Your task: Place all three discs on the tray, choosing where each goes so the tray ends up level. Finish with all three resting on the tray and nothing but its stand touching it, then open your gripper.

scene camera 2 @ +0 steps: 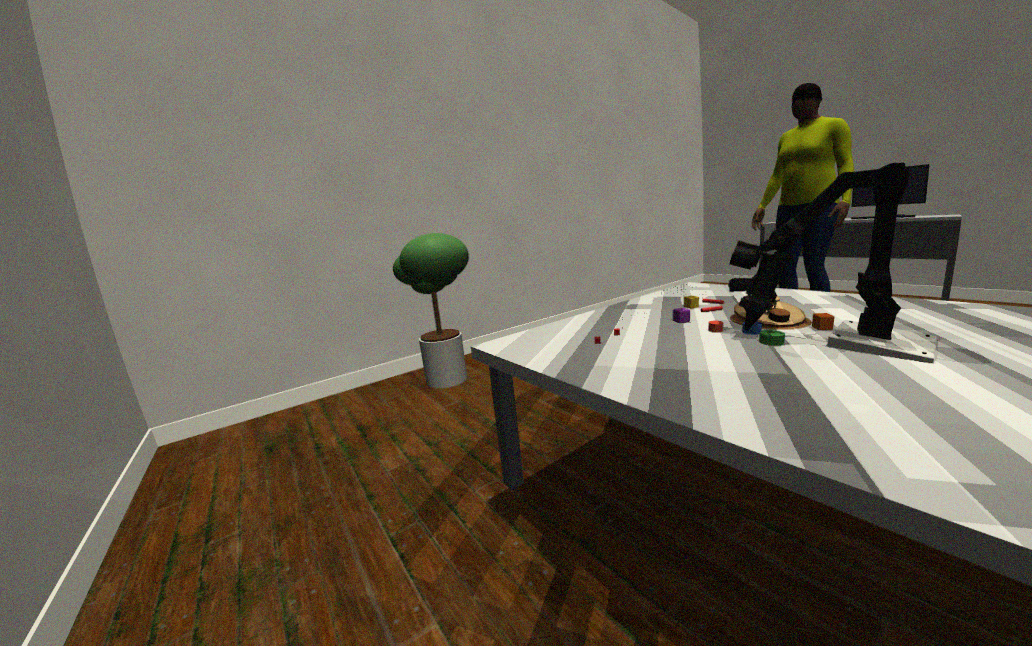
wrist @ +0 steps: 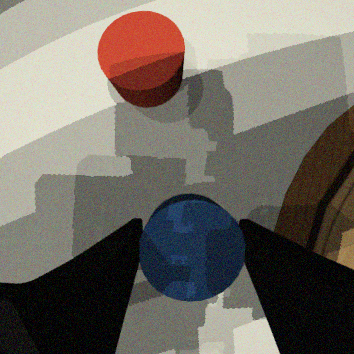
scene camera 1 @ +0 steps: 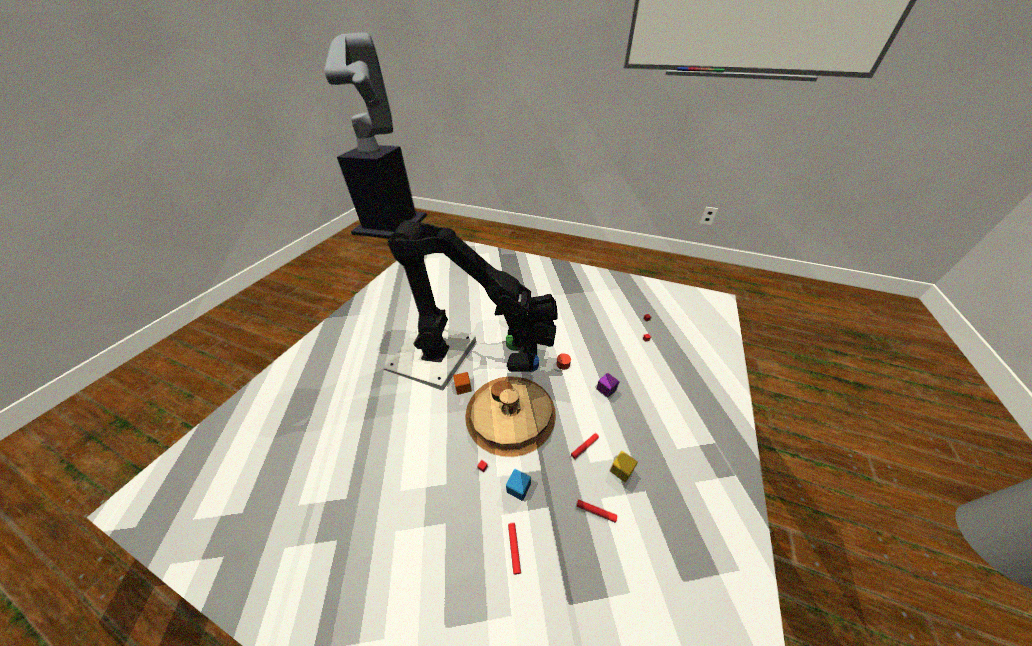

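My gripper (scene camera 1: 530,364) (scene camera 2: 750,324) (wrist: 190,226) points down and is shut on the blue disc (scene camera 1: 536,362) (scene camera 2: 753,329) (wrist: 192,255), with a finger on each side; whether the disc is off the table is hard to tell. The red disc (scene camera 1: 563,361) (scene camera 2: 715,326) (wrist: 142,45) lies apart from the fingers. The green disc (scene camera 1: 511,342) (scene camera 2: 772,337) lies on the table, partly hidden by the arm in scene camera 1. The round wooden tray (scene camera 1: 525,428) (scene camera 2: 798,313) (wrist: 347,250) is beside the gripper. A dark brown round piece (scene camera 1: 498,390) (scene camera 2: 778,314) is on it, near a pale central knob (scene camera 1: 508,396).
An orange cube (scene camera 1: 462,382) (scene camera 2: 822,321) sits between the tray and the arm's base. A purple cube (scene camera 1: 607,384) (scene camera 2: 681,314), a yellow cube (scene camera 1: 623,465), a blue cube (scene camera 1: 518,483), a small red cube (scene camera 1: 482,465) and red bars (scene camera 1: 584,445) (scene camera 1: 596,510) (scene camera 1: 514,547) lie around the tray.
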